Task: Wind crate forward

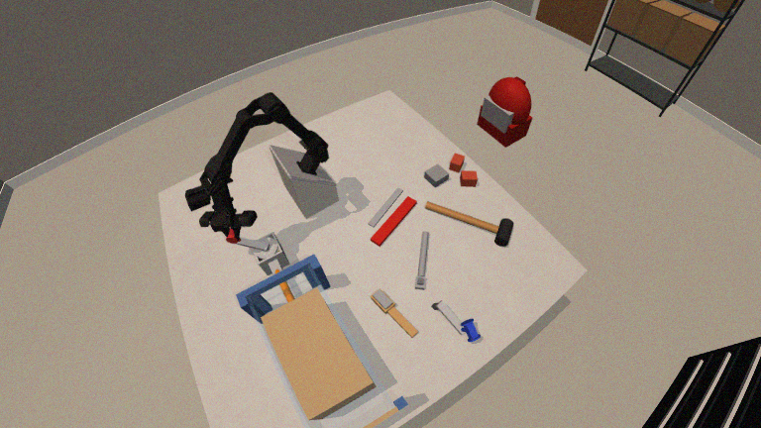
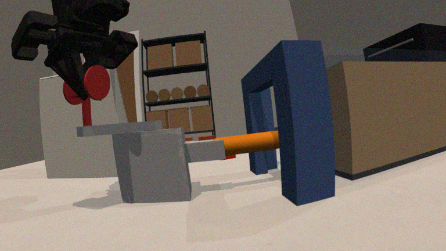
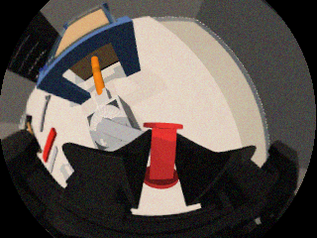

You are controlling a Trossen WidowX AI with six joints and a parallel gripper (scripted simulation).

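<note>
My gripper tip is now 210 mm short of the blue steel frame, 80 mm to the right of it and 20 mm above it. Round my gripper tip: grey winch 100 mm below, 70 mm to the left, 40 mm ahead; red knob 20 mm behind, 10 mm to the left; red-knobbed crank 40 mm to the left, 30 mm below, 10 mm ahead.
</note>
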